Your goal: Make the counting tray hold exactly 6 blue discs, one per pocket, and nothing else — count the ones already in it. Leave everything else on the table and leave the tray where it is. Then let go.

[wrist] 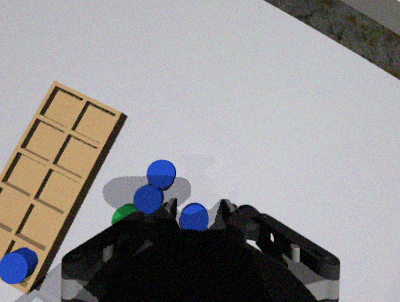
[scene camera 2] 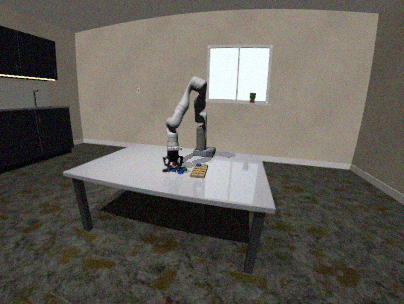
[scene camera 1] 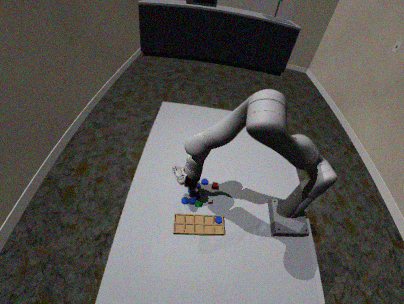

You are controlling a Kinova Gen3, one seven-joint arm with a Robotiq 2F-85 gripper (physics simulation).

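Note:
The tan counting tray (scene camera 1: 199, 233) (scene camera 2: 199, 175) (wrist: 89, 100) lies flat on the table. One blue disc (scene camera 1: 218, 219) (wrist: 16, 265) sits in its corner pocket nearest the arm's base; the other pockets I see are empty. My gripper (scene camera 1: 192, 191) (scene camera 2: 173, 166) (wrist: 199, 206) is low over a cluster of loose discs behind the tray. It is open, with one blue disc (wrist: 193, 216) lying between the fingers. Two more blue discs (wrist: 148, 198) (wrist: 160, 173) and a green disc (scene camera 1: 198, 202) (wrist: 123, 213) lie beside the left finger. Another blue disc (scene camera 1: 204, 181) lies farther back.
A red cube (scene camera 1: 214, 185) and a small dark piece (scene camera 1: 210, 201) lie on the white table (scene camera 1: 228, 278) near the cluster. The arm's base plate (scene camera 1: 289, 225) stands to the right of the tray. The table's edge shows at the top right of the wrist view.

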